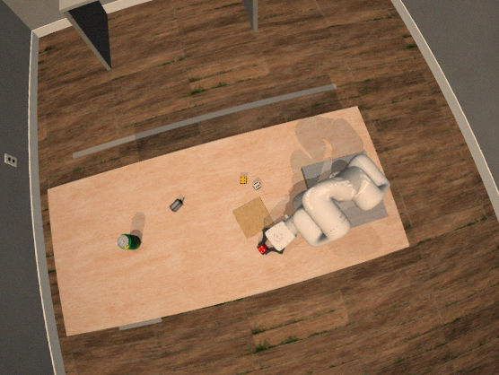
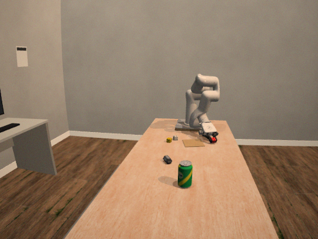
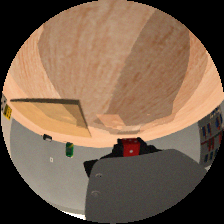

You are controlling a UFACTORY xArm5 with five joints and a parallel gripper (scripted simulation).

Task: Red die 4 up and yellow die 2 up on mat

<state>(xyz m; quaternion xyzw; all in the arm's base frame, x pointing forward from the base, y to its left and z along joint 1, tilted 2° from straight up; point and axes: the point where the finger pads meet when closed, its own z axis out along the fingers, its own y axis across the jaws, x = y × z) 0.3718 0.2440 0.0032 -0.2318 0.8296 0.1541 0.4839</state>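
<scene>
The red die is right at my hand. From my hand the other things lie so: brown mat (30 mm ahead, 140 mm to the right, 30 mm below); yellow die (60 mm ahead, 310 mm to the right, 10 mm below); white die (10 mm ahead, 280 mm to the right, 10 mm below).
</scene>
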